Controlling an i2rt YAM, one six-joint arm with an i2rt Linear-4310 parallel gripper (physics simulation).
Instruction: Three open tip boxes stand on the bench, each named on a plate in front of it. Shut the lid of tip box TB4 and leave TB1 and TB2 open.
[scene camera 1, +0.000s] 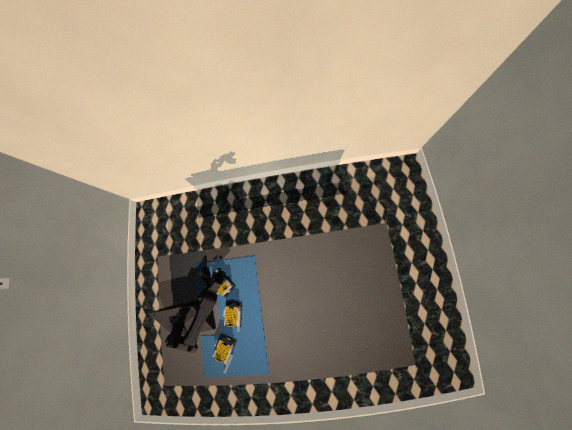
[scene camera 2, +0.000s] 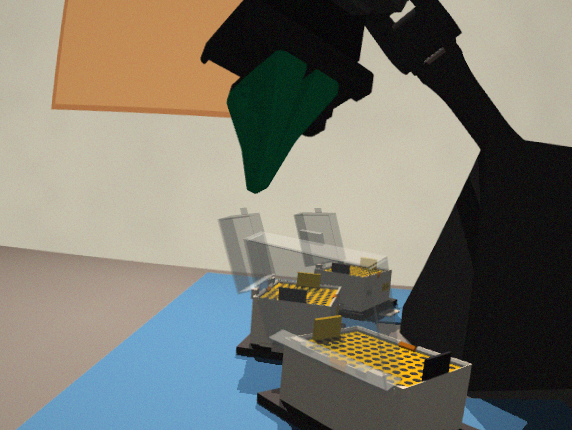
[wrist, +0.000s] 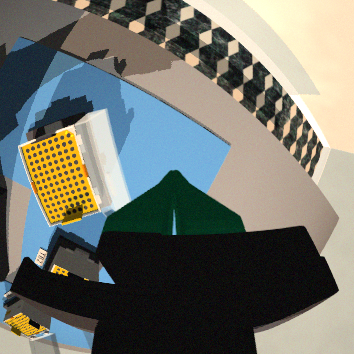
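Tip box TB4 is nearest in scene camera 2; its plate is not readable. Its clear lid stands open on the side away from the arm base. TB2 is the middle box, lid up. TB1 is farthest from TB4, lid up. My gripper is shut and empty, tips pointing down, above lid height in scene camera 2. In the wrist view it shows to the right of TB4's lid, apart from it.
The boxes stand on a blue mat on a grey-brown bench. The black arm rises from the side opposite the lids. TB2's lid and TB1's lid stand upright.
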